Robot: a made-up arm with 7 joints.
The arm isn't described. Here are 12 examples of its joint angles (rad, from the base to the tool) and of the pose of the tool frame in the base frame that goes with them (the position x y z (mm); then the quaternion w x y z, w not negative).
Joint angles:
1: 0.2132 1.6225 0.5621 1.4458 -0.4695 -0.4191 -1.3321
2: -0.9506 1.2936 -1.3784 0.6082 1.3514 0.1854 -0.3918
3: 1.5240 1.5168 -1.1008 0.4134 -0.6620 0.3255 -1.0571
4: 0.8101 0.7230 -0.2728 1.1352 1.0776 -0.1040 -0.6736
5: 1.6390 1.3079 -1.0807 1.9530 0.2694 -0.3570 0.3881
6: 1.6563 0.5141 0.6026 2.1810 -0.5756 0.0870 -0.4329
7: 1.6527 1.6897 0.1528 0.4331 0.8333 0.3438 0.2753
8: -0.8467 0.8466 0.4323 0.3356 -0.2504 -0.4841 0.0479
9: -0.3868 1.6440 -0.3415 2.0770 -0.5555 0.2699 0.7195
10: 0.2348 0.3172 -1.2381 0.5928 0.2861 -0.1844 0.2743
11: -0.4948 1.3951 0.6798 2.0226 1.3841 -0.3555 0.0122
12: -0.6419 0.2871 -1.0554 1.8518 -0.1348 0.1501 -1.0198
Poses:
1: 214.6 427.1 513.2 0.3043 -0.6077 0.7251 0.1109
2: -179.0 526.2 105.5 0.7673 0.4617 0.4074 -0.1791
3: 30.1 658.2 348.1 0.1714 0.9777 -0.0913 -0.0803
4: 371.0 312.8 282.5 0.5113 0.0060 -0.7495 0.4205
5: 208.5 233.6 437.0 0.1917 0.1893 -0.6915 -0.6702
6: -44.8 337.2 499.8 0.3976 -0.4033 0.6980 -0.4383
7: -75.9 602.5 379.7 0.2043 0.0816 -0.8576 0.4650
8: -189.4 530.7 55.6 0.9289 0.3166 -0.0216 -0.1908
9: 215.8 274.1 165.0 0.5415 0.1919 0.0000 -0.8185
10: 148.1 218.7 -122.2 0.8430 -0.2061 -0.2097 -0.4504
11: 236.8 249.3 299.7 0.4730 -0.1977 -0.8493 -0.1263
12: 1.3 -17.4 18.0 0.8578 -0.0301 -0.5091 -0.0636
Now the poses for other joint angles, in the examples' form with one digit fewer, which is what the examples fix.
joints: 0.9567 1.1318 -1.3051 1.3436 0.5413 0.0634 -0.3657
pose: 301 316 156 0.716 0.253 -0.595 -0.264
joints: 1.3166 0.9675 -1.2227 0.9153 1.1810 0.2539 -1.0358
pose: 372 355 267 0.628 0.405 -0.585 0.317
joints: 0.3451 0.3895 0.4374 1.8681 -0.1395 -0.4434 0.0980
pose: 265 330 288 0.242 0.245 -0.929 -0.134
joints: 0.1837 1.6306 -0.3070 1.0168 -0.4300 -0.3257 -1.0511
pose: 228 561 299 0.204 0.698 -0.553 -0.406
